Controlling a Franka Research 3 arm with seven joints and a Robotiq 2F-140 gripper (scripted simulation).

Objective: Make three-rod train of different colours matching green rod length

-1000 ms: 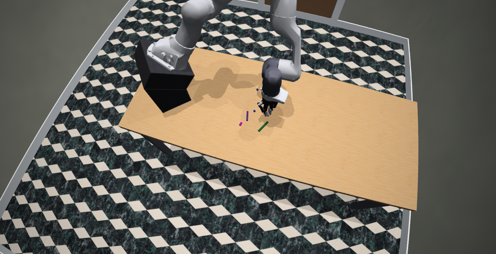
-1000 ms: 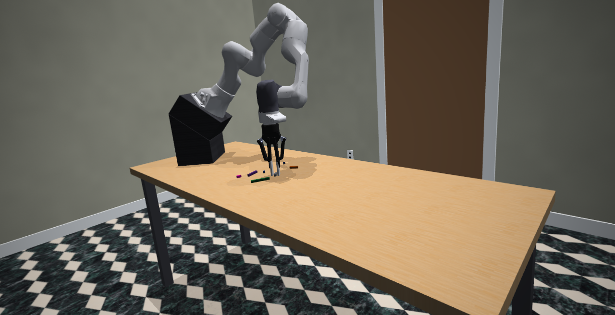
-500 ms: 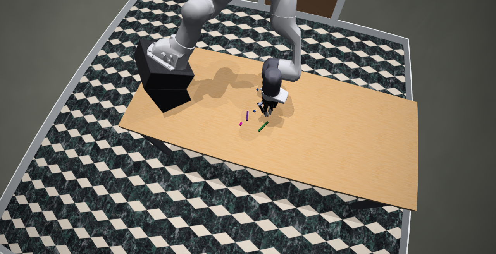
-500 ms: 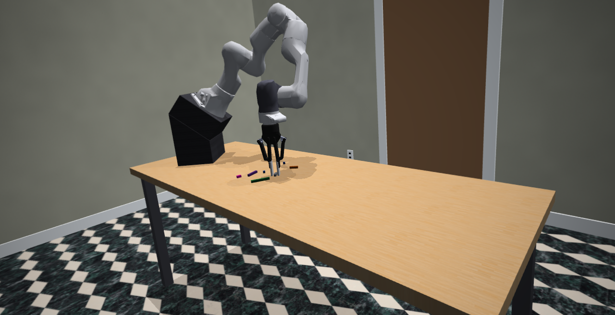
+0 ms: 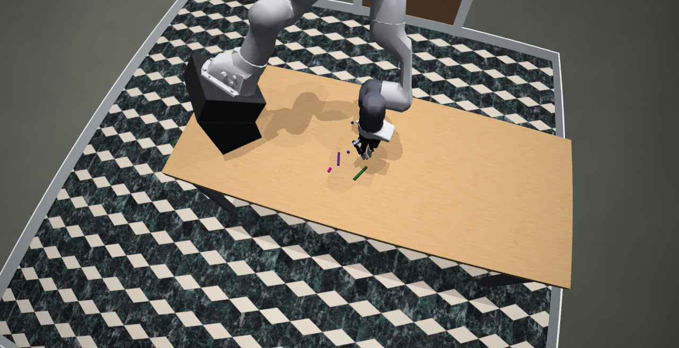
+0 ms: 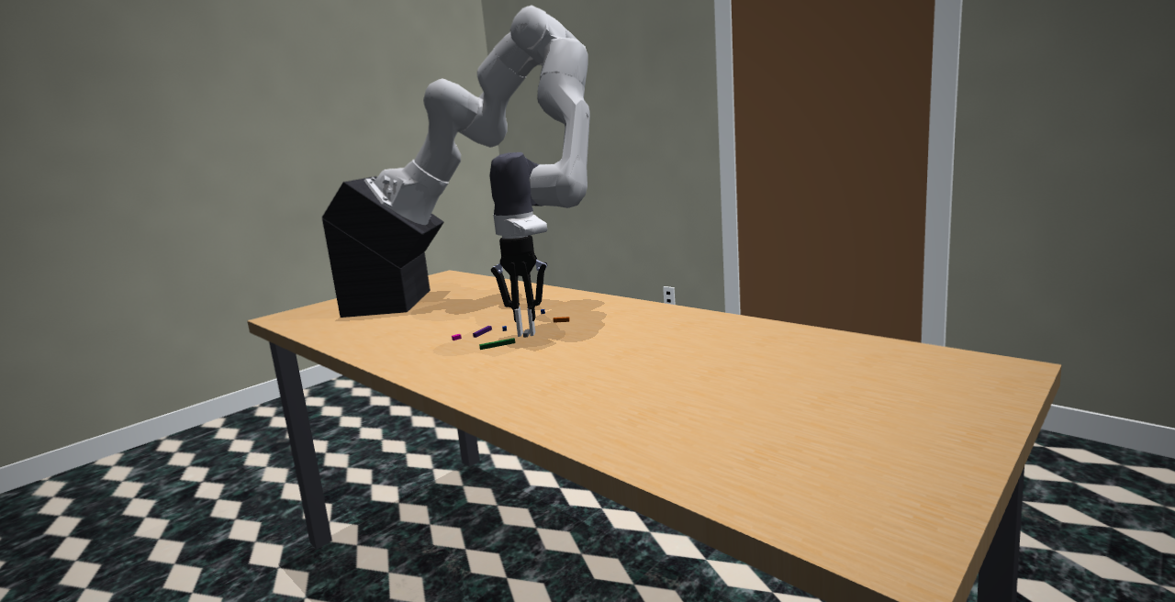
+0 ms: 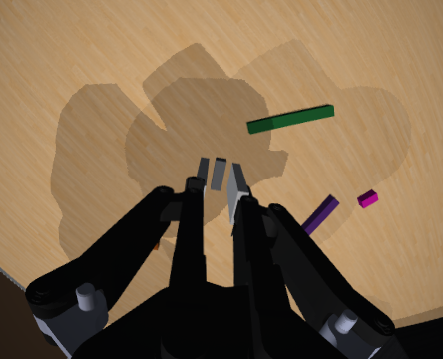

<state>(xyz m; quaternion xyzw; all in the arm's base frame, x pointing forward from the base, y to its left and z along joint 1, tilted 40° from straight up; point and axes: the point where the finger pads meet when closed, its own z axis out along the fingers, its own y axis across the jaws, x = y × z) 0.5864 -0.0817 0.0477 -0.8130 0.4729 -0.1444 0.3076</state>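
My hand is 30 mm above the grey rod. Also, from my hand: orange rod (120 mm to the left, 30 mm below); purple rod (110 mm behind, 40 mm to the right, 30 mm below); green rod (80 mm to the right, 30 mm below).
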